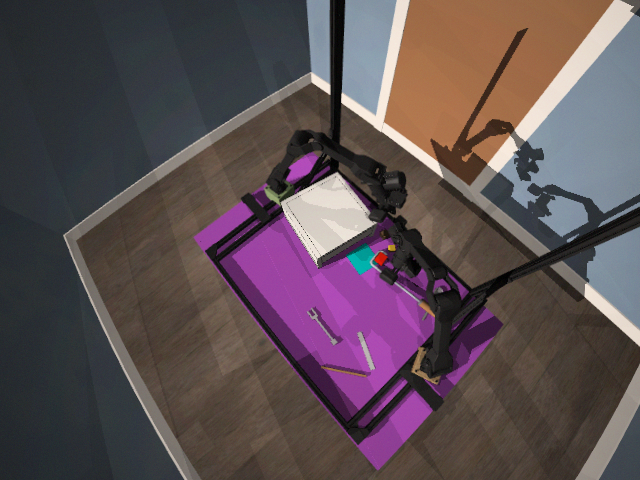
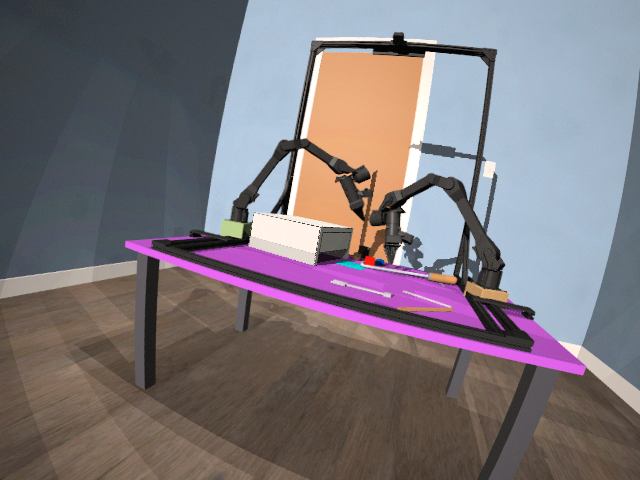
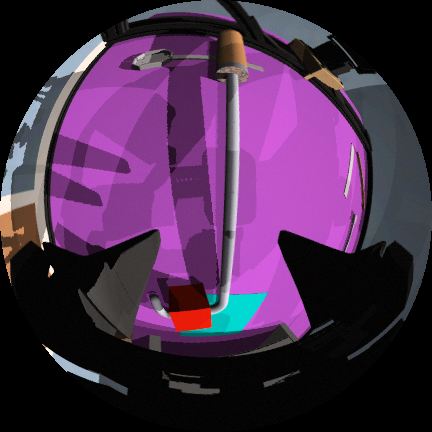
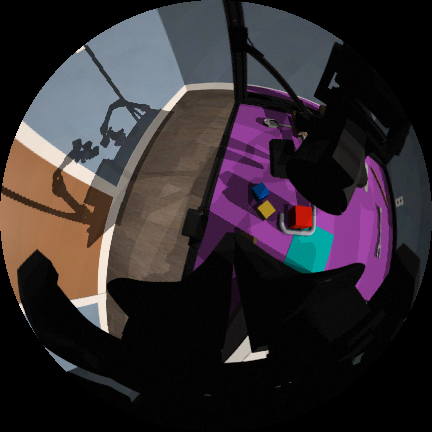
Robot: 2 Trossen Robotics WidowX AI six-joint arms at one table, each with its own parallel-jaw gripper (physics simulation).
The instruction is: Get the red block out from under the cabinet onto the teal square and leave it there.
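Frame: origin at the left arm's base, x up, y right, z ahead, level; centimetres.
Seen in the pictures: left gripper, fingertip midpoint: (image 2: 391, 264) (image 3: 220, 236); right gripper, fingertip midpoint: (image 1: 394, 214) (image 2: 364, 220) (image 4: 231, 237); left arm's base at its link origin: (image 1: 430, 365) (image 2: 487, 286); right arm's base at its link origin: (image 1: 278, 187) (image 2: 238, 221).
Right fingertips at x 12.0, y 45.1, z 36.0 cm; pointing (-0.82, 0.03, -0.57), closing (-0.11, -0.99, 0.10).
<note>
Offsets run from my right fingertips to a thing's top centre. "*": to the spot under its first point.
The red block @(dy -13.8, dx -13.5, dz -2.8 cm) (image 1: 380, 258) (image 2: 369, 260) (image 3: 189, 310) (image 4: 301, 217) sits out on the purple table in front of the white cabinet @(dy -9.5, dx -3.6, dz +25.0 cm) (image 1: 328, 214) (image 2: 294, 235). It lies inside the bend of a metal hook tool (image 1: 409, 292) (image 2: 399, 271) (image 3: 230, 181) (image 4: 284, 225) with a wooden handle. It is at the edge of the teal square @(* dy -17.3, dx -17.1, dz +4.7 cm) (image 1: 361, 259) (image 2: 351, 264) (image 3: 241, 306) (image 4: 310, 250), mostly beside it. My left gripper (image 1: 391, 269) (image 2: 390, 257) (image 3: 220, 236) is open and empty, low over the tool's shaft close to the block. My right gripper (image 1: 377, 215) (image 2: 362, 214) (image 4: 231, 237) is shut and empty, raised beside the cabinet.
A blue block @(dy -6.6, dx -14.6, dz -9.0 cm) (image 4: 260, 191) (image 2: 379, 262) and a yellow block @(dy -7.0, dx -14.6, dz -5.2 cm) (image 4: 266, 209) (image 1: 391, 247) lie just beyond the red one. A wrench @(dy -50.4, dx -16.3, dz +6.6 cm) (image 1: 323, 326) (image 2: 361, 287), a flat metal bar @(dy -50.7, dx -17.0, dz -12.9 cm) (image 1: 366, 350) and a wooden stick @(dy -61.6, dx -16.4, dz -8.6 cm) (image 1: 344, 370) lie toward the front. A black rail frame (image 1: 270, 310) rims the table.
</note>
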